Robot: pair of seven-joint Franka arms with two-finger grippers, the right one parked.
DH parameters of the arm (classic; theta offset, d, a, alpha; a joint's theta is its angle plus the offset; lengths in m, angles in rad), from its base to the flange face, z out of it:
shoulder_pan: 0 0.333 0 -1.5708
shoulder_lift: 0 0 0 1.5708
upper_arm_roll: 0 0.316 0.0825 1.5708
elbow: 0 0 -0.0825 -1.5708
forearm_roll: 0 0.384 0 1.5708
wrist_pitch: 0 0 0.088 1.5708
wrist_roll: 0 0.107 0 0
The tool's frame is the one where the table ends.
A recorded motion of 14 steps. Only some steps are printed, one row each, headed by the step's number.
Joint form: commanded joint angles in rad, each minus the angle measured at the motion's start. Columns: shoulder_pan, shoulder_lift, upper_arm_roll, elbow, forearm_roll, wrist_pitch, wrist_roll.
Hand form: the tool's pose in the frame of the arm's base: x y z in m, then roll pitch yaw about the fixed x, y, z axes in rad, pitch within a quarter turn. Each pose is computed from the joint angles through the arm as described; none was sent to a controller.
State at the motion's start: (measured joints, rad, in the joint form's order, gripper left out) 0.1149 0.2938 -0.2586 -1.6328 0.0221 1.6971 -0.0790
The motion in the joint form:
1: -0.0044 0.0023 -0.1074 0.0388 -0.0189 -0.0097 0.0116
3: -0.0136 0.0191 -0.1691 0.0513 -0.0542 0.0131 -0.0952
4: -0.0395 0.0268 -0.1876 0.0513 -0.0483 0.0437 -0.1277
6: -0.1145 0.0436 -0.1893 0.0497 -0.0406 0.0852 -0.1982
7: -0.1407 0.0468 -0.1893 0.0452 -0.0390 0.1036 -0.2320
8: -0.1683 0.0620 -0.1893 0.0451 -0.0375 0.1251 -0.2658
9: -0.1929 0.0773 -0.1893 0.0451 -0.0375 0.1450 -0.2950
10: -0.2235 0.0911 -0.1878 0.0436 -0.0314 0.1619 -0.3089
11: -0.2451 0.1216 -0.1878 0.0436 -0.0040 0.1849 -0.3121
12: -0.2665 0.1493 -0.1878 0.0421 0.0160 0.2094 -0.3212
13: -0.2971 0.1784 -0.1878 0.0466 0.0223 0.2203 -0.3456
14: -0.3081 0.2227 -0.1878 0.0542 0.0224 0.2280 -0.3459
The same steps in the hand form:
1: 0.6092 -0.1359 0.4573 3.0510 0.1896 -0.1924
3: 0.6042 -0.1783 0.4593 3.0105 0.1823 -0.1489
4: 0.6005 -0.2040 0.4582 3.0090 0.1617 -0.1577
6: 0.5898 -0.2502 0.4507 3.0144 0.1468 -0.1603
7: 0.5848 -0.2661 0.4481 3.0165 0.1405 -0.1512
8: 0.5812 -0.2830 0.4407 3.0144 0.1393 -0.1429
9: 0.5778 -0.2982 0.4331 3.0106 0.1398 -0.1360
10: 0.5719 -0.3155 0.4252 3.0122 0.1389 -0.1508
11: 0.5710 -0.3274 0.4082 3.0262 0.1378 -0.1736
12: 0.5686 -0.3398 0.3922 3.0345 0.1374 -0.1893
13: 0.5618 -0.3578 0.3771 3.0366 0.1525 -0.1957
14: 0.5618 -0.3649 0.3536 3.0303 0.1829 -0.2046

